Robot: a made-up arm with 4 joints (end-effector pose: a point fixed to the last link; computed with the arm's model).
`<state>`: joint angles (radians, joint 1 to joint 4).
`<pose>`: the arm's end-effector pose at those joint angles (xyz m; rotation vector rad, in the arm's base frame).
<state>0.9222 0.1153 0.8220 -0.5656</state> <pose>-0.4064 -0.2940 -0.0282 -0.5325 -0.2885 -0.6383</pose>
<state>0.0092 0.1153 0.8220 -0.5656</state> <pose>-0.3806 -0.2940 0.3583 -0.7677 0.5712 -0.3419</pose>
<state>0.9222 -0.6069 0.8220 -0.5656</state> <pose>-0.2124 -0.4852 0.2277 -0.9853 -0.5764 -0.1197</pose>
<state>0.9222 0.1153 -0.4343 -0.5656</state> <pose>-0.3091 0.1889 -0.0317 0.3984 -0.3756 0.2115</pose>
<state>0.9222 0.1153 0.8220 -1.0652</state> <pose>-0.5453 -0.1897 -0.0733 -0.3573 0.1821 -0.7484</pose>
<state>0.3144 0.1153 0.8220 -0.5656</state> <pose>-0.4290 -0.2940 0.2338 -0.6990 0.2840 -0.4497</pose>
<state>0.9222 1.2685 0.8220 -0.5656</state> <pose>-0.4397 0.2799 -0.0722 0.2844 0.2214 -1.3403</pose>
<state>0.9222 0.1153 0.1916 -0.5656</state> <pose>-0.2955 -0.0645 -0.0788 -0.0633 -0.3441 -0.2152</pose>
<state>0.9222 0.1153 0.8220 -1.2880</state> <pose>-0.6023 -0.1329 -0.0669 -0.2734 0.3919 -0.7878</pose>
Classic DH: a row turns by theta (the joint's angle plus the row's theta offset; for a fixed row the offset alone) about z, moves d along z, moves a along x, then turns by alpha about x. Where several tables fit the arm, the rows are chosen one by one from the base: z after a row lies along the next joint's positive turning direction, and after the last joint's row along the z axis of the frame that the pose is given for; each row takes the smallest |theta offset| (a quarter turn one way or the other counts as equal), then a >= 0, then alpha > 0; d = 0 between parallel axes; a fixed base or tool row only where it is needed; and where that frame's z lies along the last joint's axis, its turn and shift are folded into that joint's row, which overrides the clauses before.
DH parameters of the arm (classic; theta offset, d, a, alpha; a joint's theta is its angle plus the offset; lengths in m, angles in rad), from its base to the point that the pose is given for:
base (fixed): 0 0.1389 0 1.5708
joint 1: 0 -0.0354 0.035 1.5708
joint 2: 1.5708 -0.5178 0.0769 -1.5708
joint 3: -1.5708 0.1983 0.1007 -1.5708
joint 4: 1.5708 -0.0132 0.0231 -1.5708
tool (fixed): 0 -0.3623 0 0

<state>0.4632 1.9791 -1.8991 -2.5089</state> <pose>-0.2317 0.5302 0.5519 1.1433 -0.1778 0.8833</pose>
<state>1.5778 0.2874 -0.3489 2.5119</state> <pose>-0.7156 -0.0929 0.1272 -0.2206 2.1000 0.4988</pose>
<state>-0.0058 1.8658 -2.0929 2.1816</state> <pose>-0.1715 0.0099 0.6063 0.2945 1.4336 1.5696</pose>
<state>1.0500 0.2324 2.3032 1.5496</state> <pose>-0.4102 -0.1476 0.5594 -2.4764 -1.0041 0.4964</pose>
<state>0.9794 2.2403 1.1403 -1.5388</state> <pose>-0.2448 0.5949 0.5802 1.7971 1.5730 -1.2627</pose>
